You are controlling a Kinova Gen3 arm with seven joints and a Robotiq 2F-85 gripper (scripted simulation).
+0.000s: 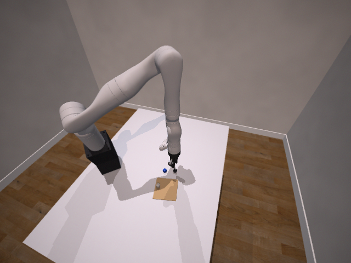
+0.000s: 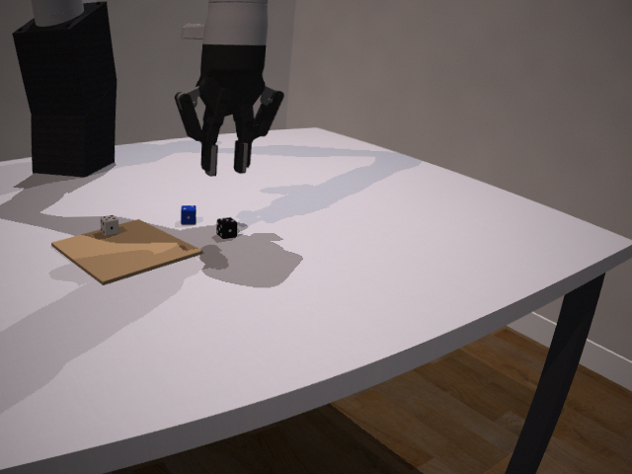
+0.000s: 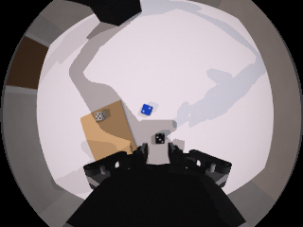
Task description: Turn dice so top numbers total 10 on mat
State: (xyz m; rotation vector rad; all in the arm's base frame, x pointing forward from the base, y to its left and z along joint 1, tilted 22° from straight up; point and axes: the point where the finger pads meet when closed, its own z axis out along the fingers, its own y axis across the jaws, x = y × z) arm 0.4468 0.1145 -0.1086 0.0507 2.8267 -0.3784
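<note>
My hand is 90 mm above the black die. From my hand the other things lie so: blue die 70 mm behind, 20 mm to the right, 90 mm below; white die 60 mm behind, 130 mm to the right, 80 mm below; tan mat 10 mm behind, 130 mm to the right, 100 mm below.
</note>
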